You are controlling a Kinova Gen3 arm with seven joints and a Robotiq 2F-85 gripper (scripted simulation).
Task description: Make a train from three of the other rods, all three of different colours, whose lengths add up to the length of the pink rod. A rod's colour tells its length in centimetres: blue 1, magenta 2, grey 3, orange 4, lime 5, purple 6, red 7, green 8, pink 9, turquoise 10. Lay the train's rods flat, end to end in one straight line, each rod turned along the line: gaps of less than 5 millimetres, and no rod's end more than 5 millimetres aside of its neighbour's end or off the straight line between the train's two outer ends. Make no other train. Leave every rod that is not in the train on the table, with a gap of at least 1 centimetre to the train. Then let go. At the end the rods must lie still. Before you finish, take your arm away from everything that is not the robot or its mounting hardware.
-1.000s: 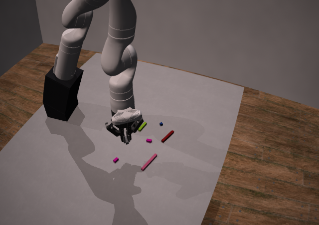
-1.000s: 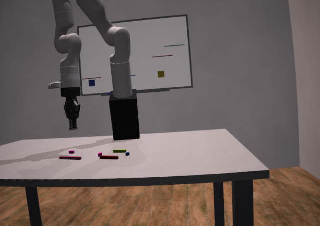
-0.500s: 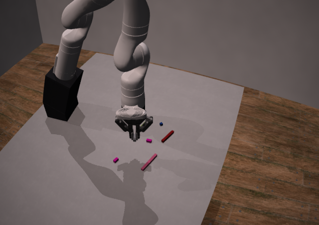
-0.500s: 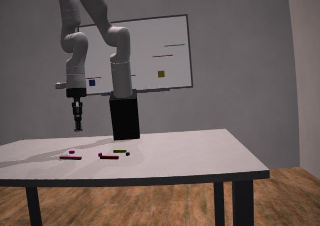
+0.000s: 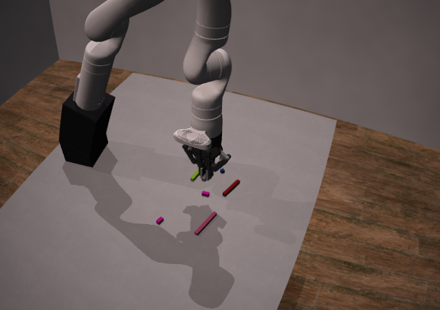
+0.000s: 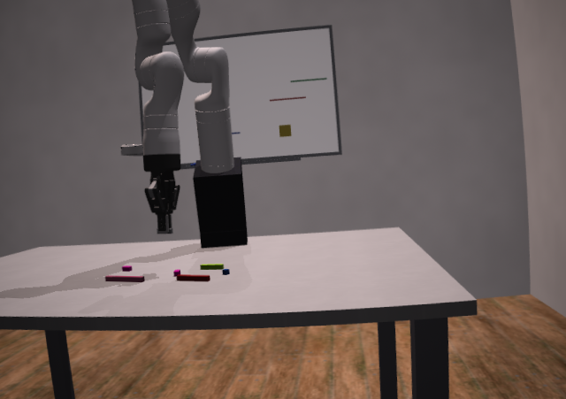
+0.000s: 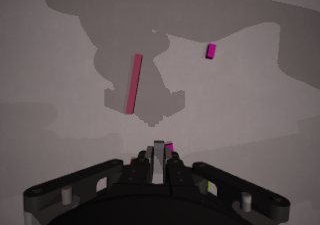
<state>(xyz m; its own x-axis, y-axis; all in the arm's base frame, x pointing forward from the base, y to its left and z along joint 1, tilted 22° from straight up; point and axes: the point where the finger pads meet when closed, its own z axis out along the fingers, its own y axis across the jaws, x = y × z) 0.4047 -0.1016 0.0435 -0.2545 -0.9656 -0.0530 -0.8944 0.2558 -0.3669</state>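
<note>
The blue rod lies 2 cm ahead of my hand, 12 cm to the left of it and 10 cm below it. Round my hand: pink rod (2 cm ahead, 9 cm to the right, 10 cm below); then red rod (6 cm ahead, 5 cm to the left, 10 cm below); then grey rod (1 cm below).
</note>
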